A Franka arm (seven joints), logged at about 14 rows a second.
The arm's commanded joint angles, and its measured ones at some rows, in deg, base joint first. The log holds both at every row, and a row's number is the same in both.
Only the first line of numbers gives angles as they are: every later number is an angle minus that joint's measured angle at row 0.
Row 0, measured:
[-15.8, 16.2, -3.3, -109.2, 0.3, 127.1, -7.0]
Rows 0 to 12, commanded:
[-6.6, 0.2, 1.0, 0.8, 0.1, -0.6, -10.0]
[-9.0, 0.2, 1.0, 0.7, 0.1, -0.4, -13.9]
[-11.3, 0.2, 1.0, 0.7, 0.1, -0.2, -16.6]
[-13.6, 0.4, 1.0, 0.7, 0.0, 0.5, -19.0]
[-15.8, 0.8, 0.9, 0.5, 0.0, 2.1, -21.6]
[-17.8, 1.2, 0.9, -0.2, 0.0, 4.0, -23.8]
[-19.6, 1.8, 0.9, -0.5, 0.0, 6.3, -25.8]
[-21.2, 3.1, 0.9, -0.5, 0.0, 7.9, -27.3]
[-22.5, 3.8, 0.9, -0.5, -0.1, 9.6, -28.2]
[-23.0, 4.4, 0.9, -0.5, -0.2, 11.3, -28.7]
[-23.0, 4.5, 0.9, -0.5, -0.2, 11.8, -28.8]
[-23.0, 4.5, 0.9, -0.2, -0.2, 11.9, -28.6]
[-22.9, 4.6, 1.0, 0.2, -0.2, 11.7, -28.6]
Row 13, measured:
[-22.7, 4.7, 0.0, -0.3, 0.0, 11.0, -28.4]
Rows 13 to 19, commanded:
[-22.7, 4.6, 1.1, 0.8, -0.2, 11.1, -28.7]
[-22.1, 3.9, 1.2, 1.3, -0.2, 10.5, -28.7]
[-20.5, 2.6, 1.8, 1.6, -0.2, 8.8, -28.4]
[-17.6, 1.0, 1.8, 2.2, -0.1, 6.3, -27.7]
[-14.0, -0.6, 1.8, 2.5, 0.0, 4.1, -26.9]
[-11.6, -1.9, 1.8, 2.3, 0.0, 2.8, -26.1]
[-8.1, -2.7, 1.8, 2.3, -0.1, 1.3, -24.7]
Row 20, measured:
[-13.8, 0.6, 2.3, 3.2, 0.1, 5.0, -27.0]
